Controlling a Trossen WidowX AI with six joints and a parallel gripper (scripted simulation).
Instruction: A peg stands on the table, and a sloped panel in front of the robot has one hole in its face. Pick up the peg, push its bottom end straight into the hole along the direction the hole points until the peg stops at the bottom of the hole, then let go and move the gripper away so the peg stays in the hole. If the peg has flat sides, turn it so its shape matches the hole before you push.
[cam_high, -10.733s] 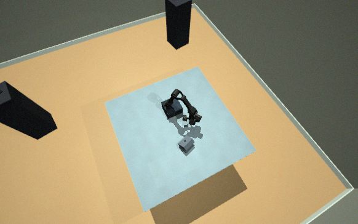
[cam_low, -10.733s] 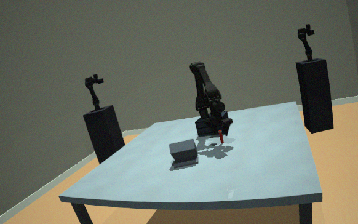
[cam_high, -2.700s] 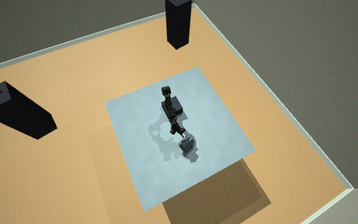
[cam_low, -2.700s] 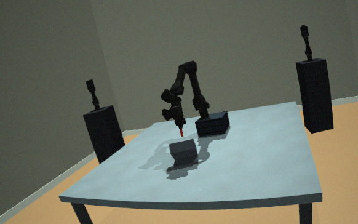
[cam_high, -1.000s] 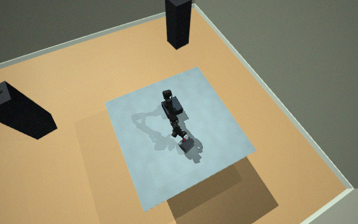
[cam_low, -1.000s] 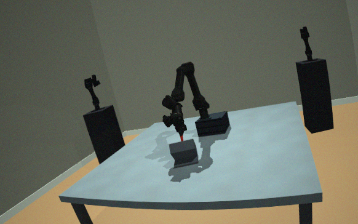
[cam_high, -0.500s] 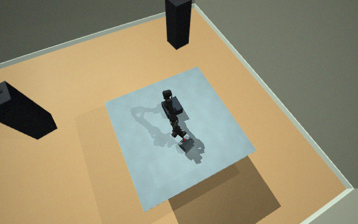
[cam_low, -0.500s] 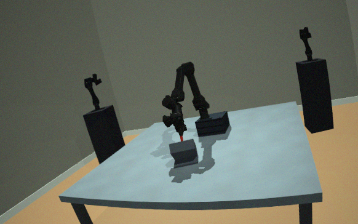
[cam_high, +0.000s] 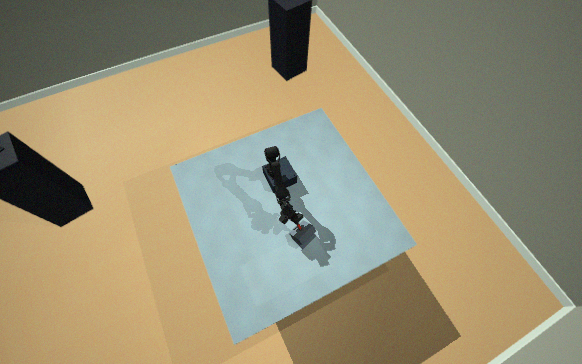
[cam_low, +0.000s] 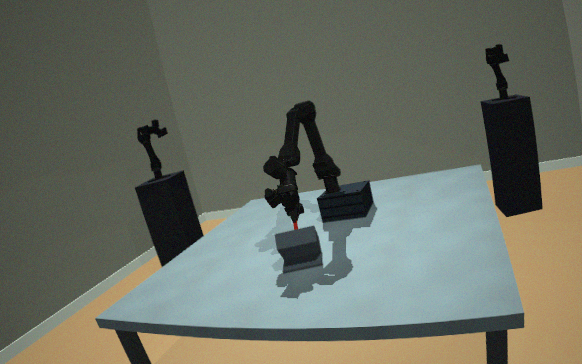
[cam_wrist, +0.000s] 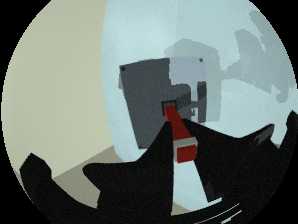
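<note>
My gripper tip is now 1 cm below the red peg and 1 cm past it. From my gripper tip the other things lie so: grey sloped panel block 6 cm below, 5 cm ahead, 1 cm to the left.
</note>
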